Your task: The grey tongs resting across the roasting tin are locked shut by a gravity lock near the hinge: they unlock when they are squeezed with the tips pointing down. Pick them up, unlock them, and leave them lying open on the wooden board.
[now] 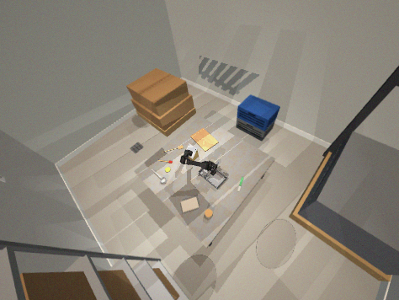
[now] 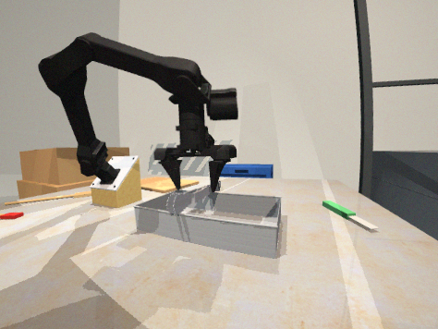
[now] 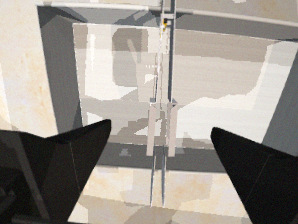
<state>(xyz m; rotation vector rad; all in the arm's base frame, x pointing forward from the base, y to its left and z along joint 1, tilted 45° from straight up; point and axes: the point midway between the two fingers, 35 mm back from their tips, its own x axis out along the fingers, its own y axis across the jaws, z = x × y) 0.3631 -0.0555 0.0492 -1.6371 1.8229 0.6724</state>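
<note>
Now: gripper tip 30 mm short of the grey roasting tin, 10 mm to the right of it and 60 mm above it. Also, from my gripper tip: green-handled tool (360 mm ahead, 100 mm to the left, 80 mm below); then pale board (40 mm ahead, 420 mm to the right, 70 mm below); then wooden board (400 mm behind, 410 mm to the left, 80 mm below).
</note>
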